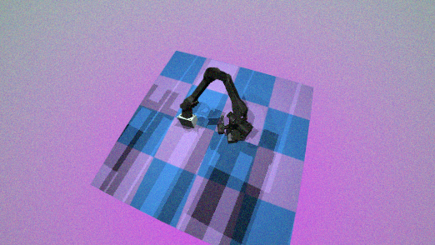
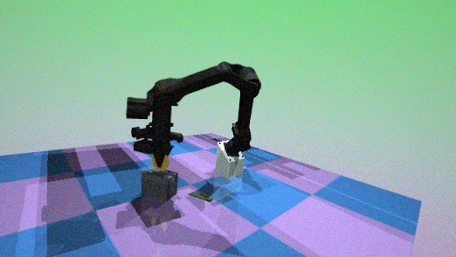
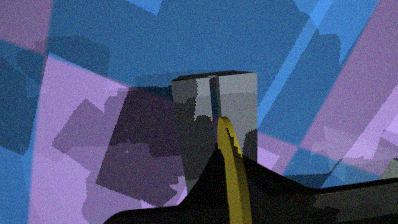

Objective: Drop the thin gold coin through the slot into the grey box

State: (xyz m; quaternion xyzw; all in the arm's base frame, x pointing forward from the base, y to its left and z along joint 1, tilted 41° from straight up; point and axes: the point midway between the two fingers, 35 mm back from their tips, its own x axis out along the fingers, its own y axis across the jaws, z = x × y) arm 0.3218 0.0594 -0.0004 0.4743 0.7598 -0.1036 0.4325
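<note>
Now: gripper tip 20 mm below the coin.
</note>
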